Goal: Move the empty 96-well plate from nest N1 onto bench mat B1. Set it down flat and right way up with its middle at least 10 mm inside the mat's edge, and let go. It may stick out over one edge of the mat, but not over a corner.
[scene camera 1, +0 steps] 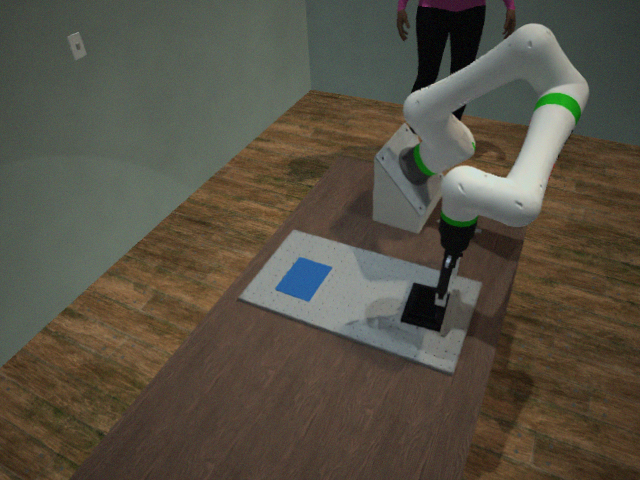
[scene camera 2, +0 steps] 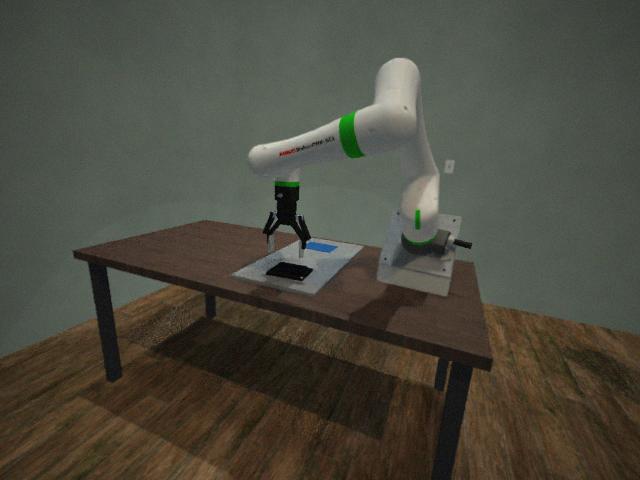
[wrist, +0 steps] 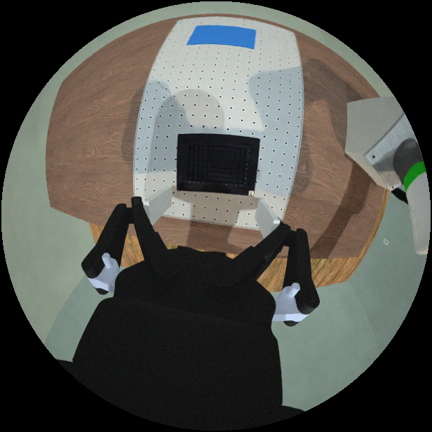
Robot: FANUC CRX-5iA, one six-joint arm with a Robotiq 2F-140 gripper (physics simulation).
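Where they show: gripper, fingertip midpoint: [scene camera 2: 285,254]; arm's base, link origin: [scene camera 1: 412,166] [scene camera 2: 420,239].
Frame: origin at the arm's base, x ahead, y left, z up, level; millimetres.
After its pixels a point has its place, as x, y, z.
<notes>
The 96-well plate [scene camera 1: 424,305] @(462, 283, -152) [scene camera 2: 289,270] @(426, 317, -146) [wrist: 218,162] looks black and seems to lie flat in the black nest N1 [wrist: 182,162]; the dark surfaces are hard to tell apart. A small pale mark shows at one corner in the wrist view. The blue bench mat B1 [scene camera 1: 303,279] @(555, -109, -170) [scene camera 2: 321,247] @(534, -107, -170) [wrist: 222,37] lies flat toward the other end of the board. My gripper [scene camera 1: 447,286] @(434, 332, -75) [scene camera 2: 286,253] @(434, 332, -75) [wrist: 213,201] is open and empty. It points down and hangs above the plate and nest, with its fingers apart from them. In scene camera 1, one finger hides part of the plate's right side.
The pale perforated board [scene camera 1: 356,289] @(499, 63, -172) [scene camera 2: 330,266] @(349, 114, -170) [wrist: 225,75] carries the nest and mat on the brown table [scene camera 1: 289,392] @(911, 103, -185) [scene camera 2: 170,248] @(1145, 376, -185) [wrist: 95,120]. The arm's pale base [scene camera 1: 395,206] @(139, 8, -90) [scene camera 2: 413,281] @(-17, 90, -152) [wrist: 367,127] stands beside the board. A person [scene camera 1: 449,41] stands behind the table.
</notes>
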